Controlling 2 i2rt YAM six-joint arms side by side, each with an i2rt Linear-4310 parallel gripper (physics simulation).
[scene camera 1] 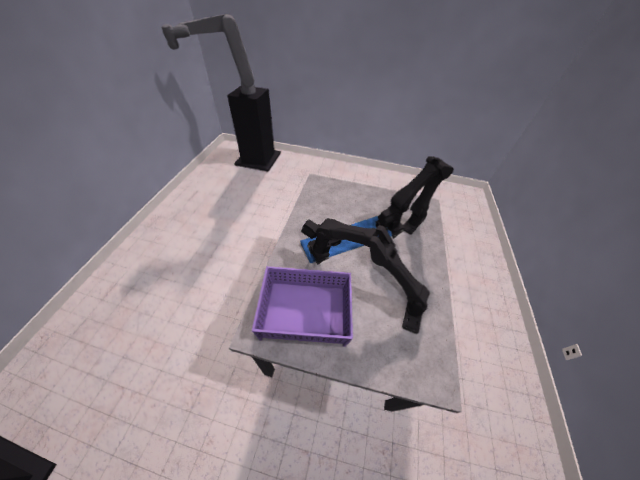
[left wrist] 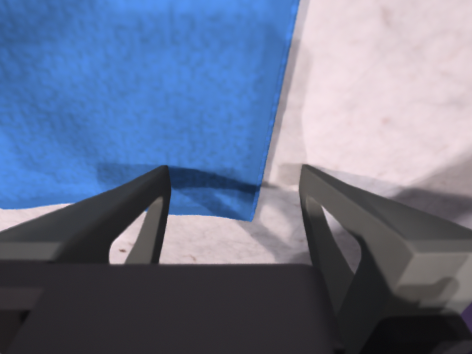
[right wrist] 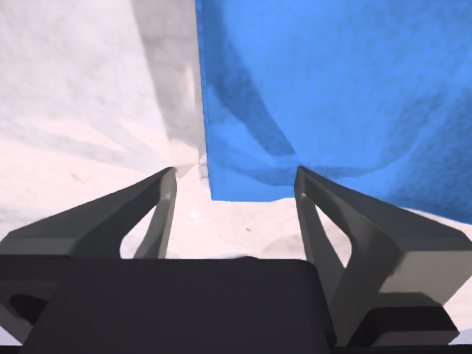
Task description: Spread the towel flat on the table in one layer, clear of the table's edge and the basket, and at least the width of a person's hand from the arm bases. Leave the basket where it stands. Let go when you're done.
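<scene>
The blue towel (scene camera 1: 342,248) (left wrist: 150,100) (right wrist: 350,90) lies on the table as a long narrow strip, partly hidden by the arms in the scene view; whether it is layered is unclear. My left gripper (scene camera 1: 316,256) (left wrist: 234,176) is open above the strip's left end. In the left wrist view, a towel corner shows between its fingertips, ungripped. My right gripper (scene camera 1: 388,227) (right wrist: 235,176) is open over the other end, with another corner showing between its fingertips, ungripped. The purple basket (scene camera 1: 302,337) stands below the towel in the scene view, apart from it.
The grey table (scene camera 1: 403,366) carries both arms along its right side in the scene view. The left arm's base (scene camera 1: 411,322) is right of the basket. The left arm's links cross above the towel. A grey arm on a black pedestal (scene camera 1: 251,126) stands on the floor behind.
</scene>
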